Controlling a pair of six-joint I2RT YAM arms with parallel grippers.
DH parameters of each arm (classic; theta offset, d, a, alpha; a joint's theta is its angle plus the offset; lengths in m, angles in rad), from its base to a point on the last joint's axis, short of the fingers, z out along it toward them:
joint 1: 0 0.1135 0.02 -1.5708
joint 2: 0 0 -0.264 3.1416
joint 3: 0.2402 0 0.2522 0
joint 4: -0.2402 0 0.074 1.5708
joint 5: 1.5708 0 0 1.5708
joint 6: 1.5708 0.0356 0 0
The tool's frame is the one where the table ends.
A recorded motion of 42 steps. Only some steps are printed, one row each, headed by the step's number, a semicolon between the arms.
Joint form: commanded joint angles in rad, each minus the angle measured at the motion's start. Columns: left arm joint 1, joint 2, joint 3, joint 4, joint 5, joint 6; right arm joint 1, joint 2, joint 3, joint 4, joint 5, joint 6.
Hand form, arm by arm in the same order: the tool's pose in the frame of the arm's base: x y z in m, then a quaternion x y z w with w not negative. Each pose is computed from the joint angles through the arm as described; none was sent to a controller.
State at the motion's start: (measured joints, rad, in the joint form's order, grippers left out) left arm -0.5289 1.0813 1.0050 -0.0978 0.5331 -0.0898; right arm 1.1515 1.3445 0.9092 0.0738 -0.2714 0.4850
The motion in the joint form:
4: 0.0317 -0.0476 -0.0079 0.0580 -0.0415 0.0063; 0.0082 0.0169 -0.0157 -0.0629 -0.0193 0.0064
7: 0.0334 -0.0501 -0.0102 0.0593 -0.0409 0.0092; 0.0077 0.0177 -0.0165 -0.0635 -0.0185 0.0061
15: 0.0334 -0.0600 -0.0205 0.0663 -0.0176 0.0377; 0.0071 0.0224 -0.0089 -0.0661 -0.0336 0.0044
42: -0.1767 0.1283 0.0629 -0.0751 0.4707 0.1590; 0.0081 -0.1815 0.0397 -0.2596 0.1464 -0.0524
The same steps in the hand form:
4: 0.2003 -0.1278 0.3833 0.30798 0.66241 -0.35975 0.58047; 0.1137 0.2863 0.2671 -0.34779 0.76838 0.46773 0.26430
7: 0.2000 -0.1272 0.3831 0.30859 0.66162 -0.35863 0.58173; 0.1138 0.2862 0.2665 -0.34759 0.76912 0.46680 0.26407
15: 0.1974 -0.1266 0.3824 0.32513 0.65114 -0.35782 0.58505; 0.1140 0.2875 0.2676 -0.35142 0.76666 0.47045 0.25965
42: 0.1832 -0.1955 0.3565 0.52973 0.54999 -0.53090 0.36749; 0.1031 0.2475 0.3199 -0.32801 0.76521 0.43053 0.34857

